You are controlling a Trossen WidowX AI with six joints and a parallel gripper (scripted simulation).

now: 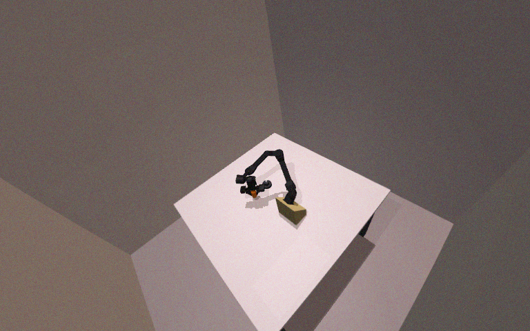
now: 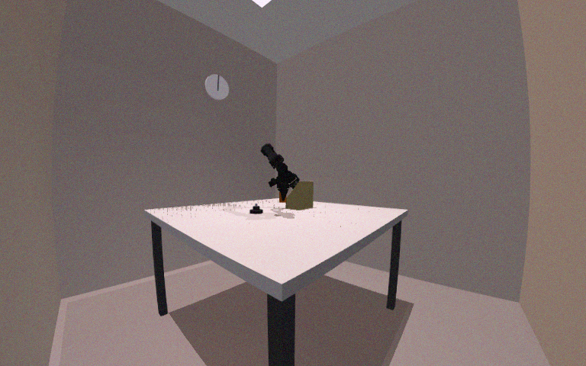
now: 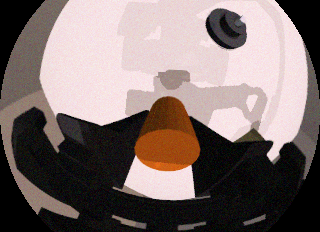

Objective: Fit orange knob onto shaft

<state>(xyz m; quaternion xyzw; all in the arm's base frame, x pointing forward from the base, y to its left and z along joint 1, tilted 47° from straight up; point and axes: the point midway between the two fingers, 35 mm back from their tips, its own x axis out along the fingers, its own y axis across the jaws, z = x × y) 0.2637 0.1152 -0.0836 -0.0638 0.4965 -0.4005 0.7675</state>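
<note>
The round pedestal lies 80 mm ahead of my gripper tip, 170 mm to the right of it and 60 mm below it. Also, from my gripper tip: orange knob: 30 mm above.
</note>
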